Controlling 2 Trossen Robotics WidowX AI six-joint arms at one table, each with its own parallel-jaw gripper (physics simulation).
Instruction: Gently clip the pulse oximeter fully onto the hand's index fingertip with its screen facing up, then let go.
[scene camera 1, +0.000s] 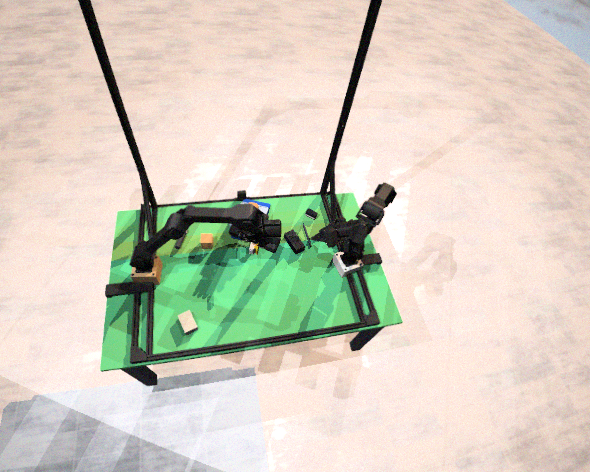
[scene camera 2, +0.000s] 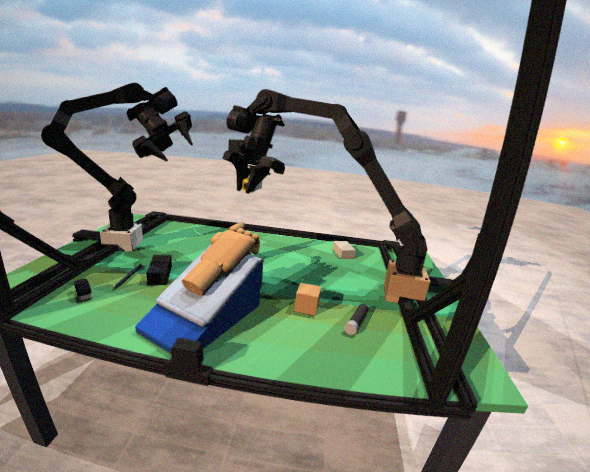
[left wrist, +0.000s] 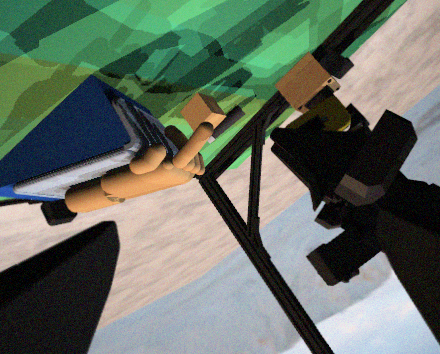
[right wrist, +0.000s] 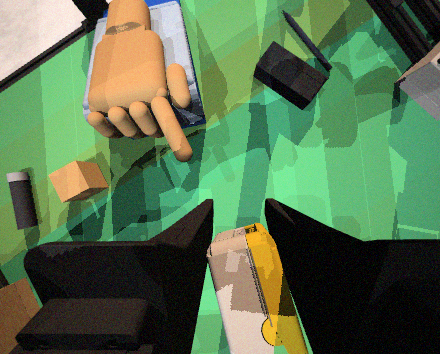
My left gripper (scene camera 2: 179, 152) is open, with nothing in its grasp. Also in view: a pulse oximeter (right wrist: 254, 299). An orange cube (right wrist: 79, 180) and a black box (right wrist: 279, 69) rest on the table. I also see my right gripper (scene camera 2: 242, 192).
The pulse oximeter is seen too in the left wrist view (left wrist: 329, 115). The orange cube shows as well in the left wrist view (left wrist: 201, 108). My left gripper shows as well in scene camera 1 (scene camera 1: 315, 235) and in the left wrist view (left wrist: 248, 227). The left wrist view does not show the black box: it is out of frame.
